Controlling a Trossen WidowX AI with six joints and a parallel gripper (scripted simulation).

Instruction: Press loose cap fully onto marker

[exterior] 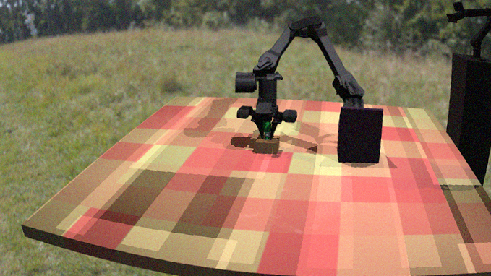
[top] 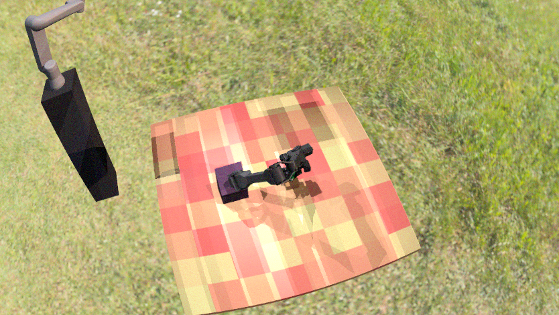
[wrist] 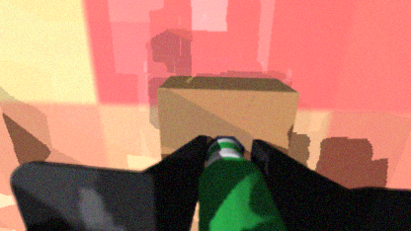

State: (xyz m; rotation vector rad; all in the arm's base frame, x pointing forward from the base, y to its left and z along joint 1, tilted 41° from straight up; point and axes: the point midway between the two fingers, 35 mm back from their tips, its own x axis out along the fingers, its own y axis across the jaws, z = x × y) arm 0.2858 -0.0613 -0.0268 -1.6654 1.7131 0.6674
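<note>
Right now the green marker cap is 5 cm above my gripper tip and 1 cm to the right of it.
</note>
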